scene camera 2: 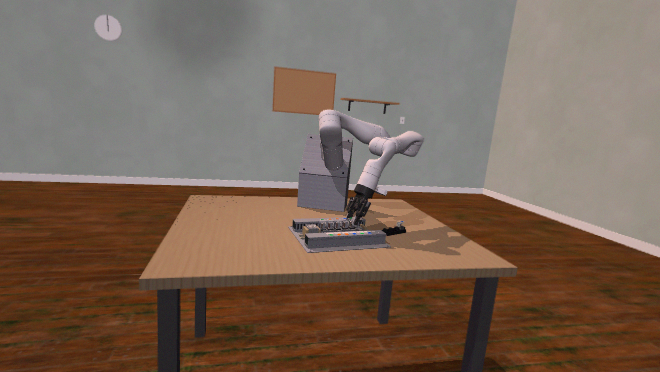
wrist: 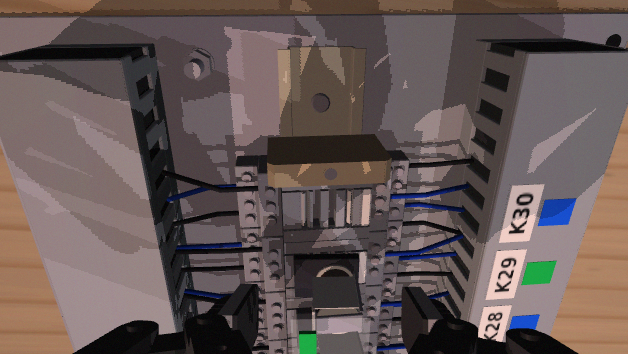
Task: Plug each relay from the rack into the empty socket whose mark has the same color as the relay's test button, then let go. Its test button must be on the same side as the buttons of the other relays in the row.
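Places are measured from the arm's base along level axes (x left, y back, z up), in centimetres.
Where they show: gripper, fingertip midpoint: (scene camera 2: 350,224) (wrist: 329,308); arm's base at its link origin: (scene camera 2: 333,162).
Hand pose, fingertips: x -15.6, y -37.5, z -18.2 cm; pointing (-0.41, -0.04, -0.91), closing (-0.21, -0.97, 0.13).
Observation:
Things, the pixels of their centre, and the offset from my fingertips. "spot": a spot on its surface instead. Level surfaces: height alone.
- green test button at the middle of its body: (wrist: 307,342) dx +0.8, dy +0.9, dz +2.1 cm
- green mark at the middle of its body: (wrist: 538,273) dx -1.3, dy -9.1, dz -0.5 cm
- empty socket at a spot on its surface: (wrist: 325,207) spot: dx +3.8, dy -0.8, dz -1.6 cm
- tan end clamp at the middle of its body: (wrist: 325,158) dx +5.5, dy -1.3, dz -2.2 cm
- blue mark at the middle of its body: (wrist: 556,212) dx +1.6, dy -9.7, dz -0.5 cm
- black rack at the middle of its body: (scene camera 2: 394,230) dx +20.2, dy -3.6, dz -3.6 cm
- small relay at the middle of its body: (scene camera 2: 400,225) dx +23.4, dy -3.5, dz -2.1 cm
- metal rail at a spot on its surface: (wrist: 322,75) spot: dx +8.3, dy -2.0, dz -4.4 cm
- wooden table at its surface level: dz -4.8 cm
My gripper (scene camera 2: 357,222) (wrist: 329,308) is open, its fingers apart on either side of a relay (wrist: 336,294) with a grey top and a green test button (wrist: 307,342) towards the left in the wrist view. The relay stands in the socket row beside the green mark (wrist: 538,272) of K29; its lower part is hidden. Beyond it, an empty socket (wrist: 325,207) with bare slots sits against the tan end clamp (wrist: 327,172), near the blue mark (wrist: 557,211) of K30. In the scene view, the black rack (scene camera 2: 391,232) holds a small relay (scene camera 2: 400,224).
Wire ducts (wrist: 75,175) (wrist: 555,125) (scene camera 2: 345,240) flank the socket row, with black and blue wires between. A metal rail (wrist: 322,75) extends beyond the clamp. The base plate lies on the wooden table (scene camera 2: 225,250). A grey pedestal (scene camera 2: 322,190) stands behind.

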